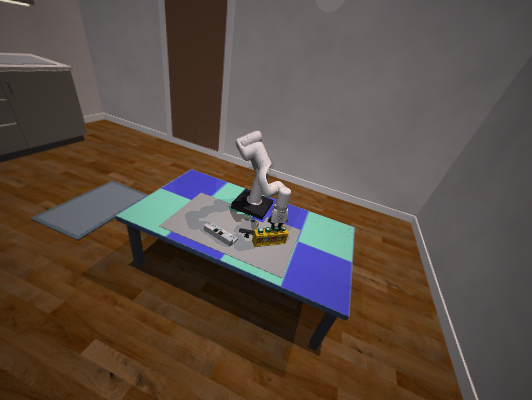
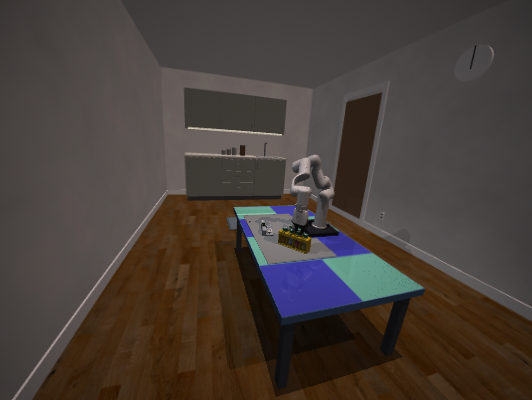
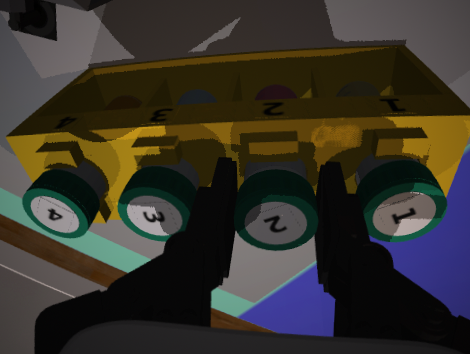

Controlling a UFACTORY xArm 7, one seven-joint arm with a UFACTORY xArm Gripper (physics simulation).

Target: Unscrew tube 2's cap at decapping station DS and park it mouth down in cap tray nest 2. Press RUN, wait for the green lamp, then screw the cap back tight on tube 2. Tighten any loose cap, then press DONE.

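Places are measured from the arm's base along level axes (x ahead, y left, z up), in centimetres.
Pixels of known places: gripper, fingertip midpoint: [image 1: 275,229] [image 2: 298,233] [image 3: 276,186]; arm's base, origin of the base link: [image 1: 254,200] [image 2: 318,225].
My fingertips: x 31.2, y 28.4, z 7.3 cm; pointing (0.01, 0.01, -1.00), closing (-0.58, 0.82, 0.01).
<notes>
For each thing: its top centre in the pictures, then the offset to it from my fingertips. Level surfaces: height alone.
- yellow rack, middle of its top: [image 3: 218,188] [image 1: 271,230] [image 2: 294,233] dx +2.1, dy -1.7, dz -0.5 cm
- Tube 2's cap, middle of its top: [image 3: 275,224] dx +0.5, dy +0.3, dz +1.7 cm
- Cap 1, middle of its top: [image 3: 404,215] dx -2.8, dy +4.3, dz +1.3 cm
- cap 3, middle of its top: [image 3: 154,216] dx +3.8, dy -3.7, dz +1.3 cm
- long white unit, middle of its top: [image 1: 221,228] [image 2: 267,224] dx +13.5, dy -31.9, dz -5.5 cm
- grey mat, its level: dz -10.9 cm
- small dark object, middle of its top: [image 1: 249,220] dx -1.3, dy -18.8, dz -2.4 cm
- Cap 4, middle of its top: [image 3: 54,215] dx +7.1, dy -7.7, dz +1.3 cm
The yellow rack [image 1: 270,235] [image 2: 294,241] [image 3: 345,135] holds tubes with green caps whose white tops are numbered 1 to 4. Tube 2's cap [image 3: 276,222] sits on its tube in the rack, with a grey neck showing beneath it. My gripper [image 1: 276,227] [image 2: 299,228] [image 3: 276,186] points down at the rack and is shut on tube 2's cap, one black finger on each side. Cap 1 [image 3: 403,212] is beside one finger; cap 3 [image 3: 154,216] is beside the other. Station DS, the cap tray, RUN, DONE and the lamp cannot be told apart.
A long white unit [image 1: 220,234] [image 2: 265,229] with small dark parts lies on the grey mat [image 1: 270,262] [image 2: 280,256]. A small dark object [image 1: 246,232] stands between it and the rack. Cap 4 [image 3: 55,215] is at the rack's far end.
</notes>
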